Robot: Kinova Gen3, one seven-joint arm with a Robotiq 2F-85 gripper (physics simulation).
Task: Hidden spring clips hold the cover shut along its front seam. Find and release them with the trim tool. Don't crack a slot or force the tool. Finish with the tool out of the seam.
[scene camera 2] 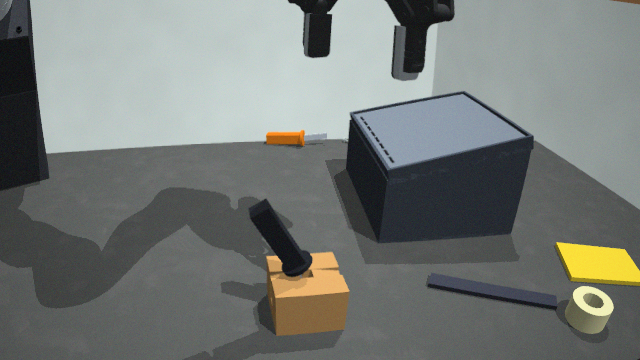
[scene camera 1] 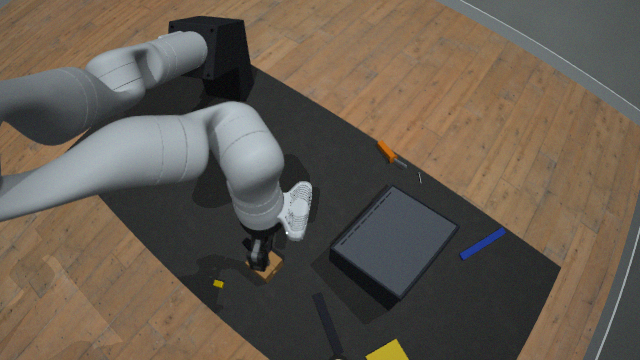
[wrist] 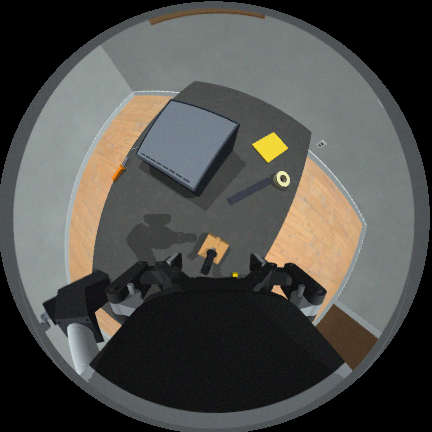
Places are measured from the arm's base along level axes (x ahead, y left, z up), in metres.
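Pixels of known places: gripper, fingertip midpoint: (scene camera 2: 356, 66) (scene camera 1: 269, 240) (wrist: 215, 261); arm's base, link origin: (scene camera 1: 190, 50).
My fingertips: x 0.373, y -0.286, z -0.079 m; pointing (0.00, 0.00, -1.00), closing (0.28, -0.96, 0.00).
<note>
Ahead of a thing's pixels: the offset from my fingertips to its middle. "spot": to the spot under its first point.
The trim tool @(dx -0.048, dy -0.001, dz -0.151 m) (scene camera 2: 275, 232) (wrist: 207, 262) has a black handle and leans out of a slot in an orange-tan block @(dx -0.034, dy -0.004, dz -0.194 m) (scene camera 1: 275, 269) (scene camera 2: 310, 310) (wrist: 206, 242); its blade is mostly hidden. In scene camera 1 the gripper hides the handle. My gripper (scene camera 1: 259, 262) (scene camera 2: 361, 47) (wrist: 215, 261) is open and empty, with its fingers above the tool and apart from it. The grey cover @(dx +0.215, dy +0.152, dz -0.106 m) (scene camera 1: 400, 240) (scene camera 2: 445, 130) (wrist: 190, 145) lies shut on a dark box @(dx +0.212, dy +0.153, dz -0.148 m) (scene camera 2: 450, 205). A row of dark slots @(spot: dx +0.132, dy +0.181, dz -0.129 m) (scene camera 1: 367, 216) (scene camera 2: 377, 140) (wrist: 165, 167) runs along one cover edge. No clips show.
An orange-handled tool @(dx +0.116, dy +0.401, dz -0.204 m) (scene camera 1: 386, 151) (scene camera 2: 285, 138) (wrist: 118, 173) and a blue bar @(dx +0.430, dy +0.279, dz -0.213 m) (scene camera 1: 483, 243) lie beyond the box. A dark bar @(dx +0.156, dy -0.062, dz -0.214 m) (scene camera 1: 327, 322) (scene camera 2: 492, 291) (wrist: 250, 191), tape roll @(dx +0.223, dy -0.151, dz -0.204 m) (scene camera 2: 587, 320) (wrist: 282, 185) and yellow sheet @(dx +0.336, dy -0.098, dz -0.213 m) (scene camera 1: 388, 351) (scene camera 2: 597, 262) (wrist: 270, 147) lie nearby. A small yellow piece @(dx -0.110, dy -0.097, dz -0.210 m) (scene camera 1: 218, 284) (wrist: 235, 275) lies near the block.
</note>
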